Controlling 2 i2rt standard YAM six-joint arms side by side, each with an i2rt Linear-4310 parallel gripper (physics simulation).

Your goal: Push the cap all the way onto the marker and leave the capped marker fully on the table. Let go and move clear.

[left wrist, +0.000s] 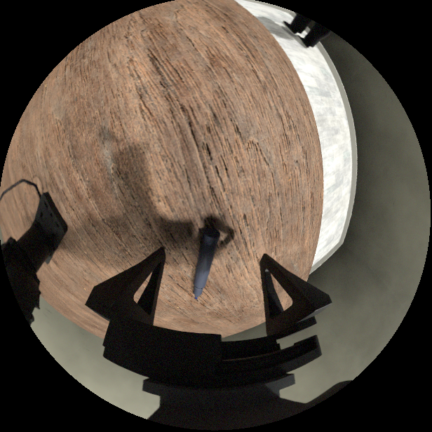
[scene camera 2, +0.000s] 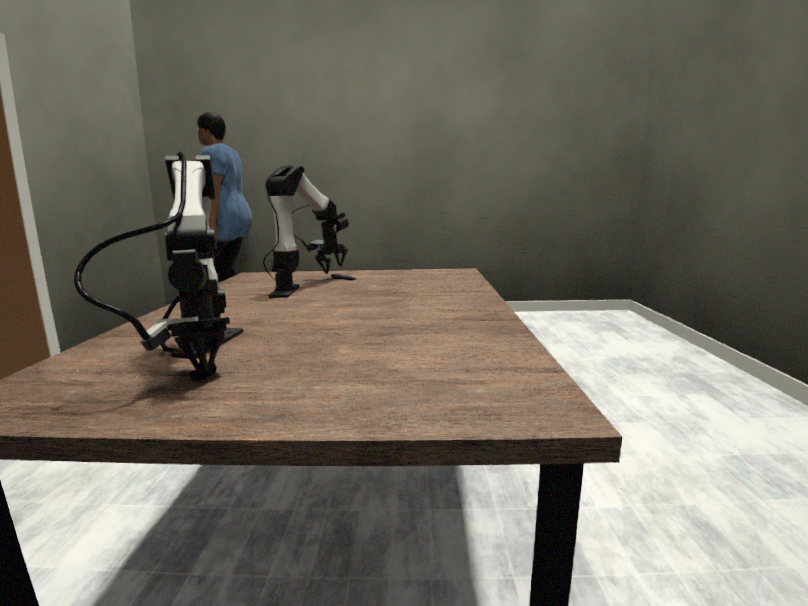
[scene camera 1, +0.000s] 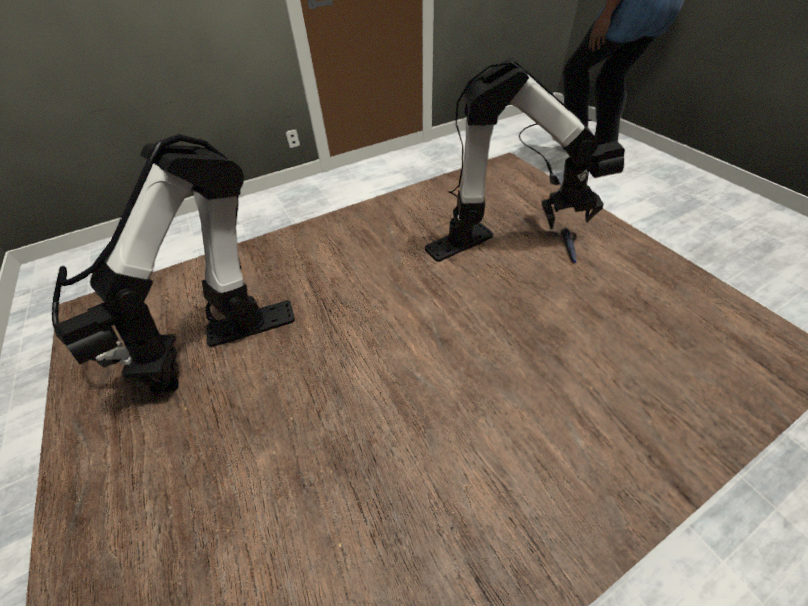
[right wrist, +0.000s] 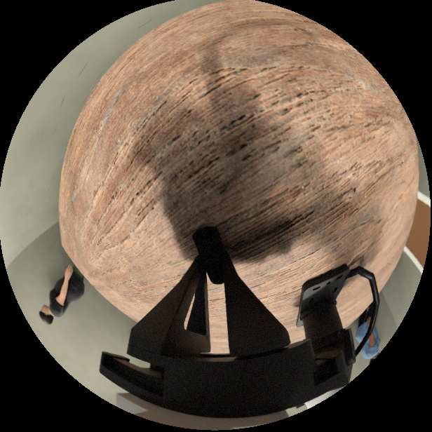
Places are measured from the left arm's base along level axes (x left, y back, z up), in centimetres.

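Pixels of known places: left gripper, fingertip midpoint: (scene camera 2: 333, 269) (scene camera 1: 568, 224); right gripper, fingertip midpoint: (scene camera 2: 204, 371) (scene camera 1: 165, 386); left arm's base at its link origin: (scene camera 2: 285, 291) (scene camera 1: 459, 242); right arm's base at its link origin: (scene camera 2: 210, 343) (scene camera 1: 251, 324).
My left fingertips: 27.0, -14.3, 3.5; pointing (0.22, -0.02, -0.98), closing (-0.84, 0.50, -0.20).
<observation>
For each thing: its top centre in the pictures, then the offset to it from my left fingertips, as dx, dy, dz. Level surfaces: height alone.
- dark blue marker at its top centre: (scene camera 1: 571, 243) (scene camera 2: 344, 275) -3.5, -4.7, -1.7
- table at its surface level: dz -3.5
- black cap at its top centre: (scene camera 2: 203, 366) (scene camera 1: 162, 383) -106.7, +10.9, -1.6
The dark blue marker (scene camera 1: 569, 247) (scene camera 2: 343, 277) (left wrist: 204, 262) lies on the table (scene camera 1: 404, 404) (scene camera 2: 391, 365), its thin tip towards the bottom of the left wrist view. My left gripper (scene camera 1: 569, 222) (scene camera 2: 333, 268) (left wrist: 213, 256) is open above the marker, with the marker between its spread fingers in the left wrist view and not gripped. My right gripper (scene camera 2: 203, 363) (right wrist: 213, 257) is shut on the black cap (right wrist: 206, 238) (scene camera 2: 204, 372), low over the table at the left of scene camera 1. The cap's far end sticks out past the fingertips; its middle is partly hidden by them.
The left arm's base plate (scene camera 1: 438, 248) is near the marker, and the right arm's base plate (scene camera 1: 277, 315) is beside the right gripper. The table's edge (scene camera 1: 659, 246) lies beyond the marker. A person in blue (scene camera 2: 226, 189) stands behind the table.
</observation>
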